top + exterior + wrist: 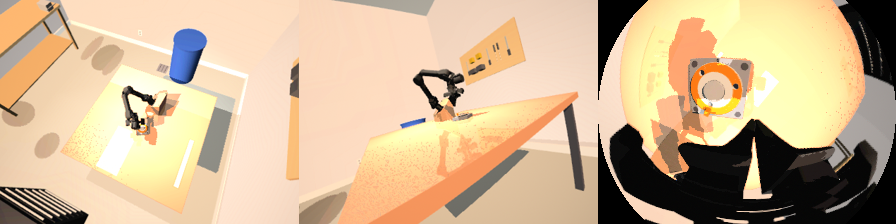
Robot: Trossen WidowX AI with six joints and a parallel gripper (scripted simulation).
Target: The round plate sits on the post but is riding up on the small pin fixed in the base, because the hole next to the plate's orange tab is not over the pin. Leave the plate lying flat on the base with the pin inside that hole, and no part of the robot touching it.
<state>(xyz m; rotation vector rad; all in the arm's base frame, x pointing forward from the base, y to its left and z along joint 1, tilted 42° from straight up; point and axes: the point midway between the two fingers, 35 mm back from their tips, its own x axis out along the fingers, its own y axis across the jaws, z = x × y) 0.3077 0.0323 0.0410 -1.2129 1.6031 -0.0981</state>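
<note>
The grey square base is 8 cm below my gripper tip, 6 cm to the left of it and 3 cm behind it.
</note>
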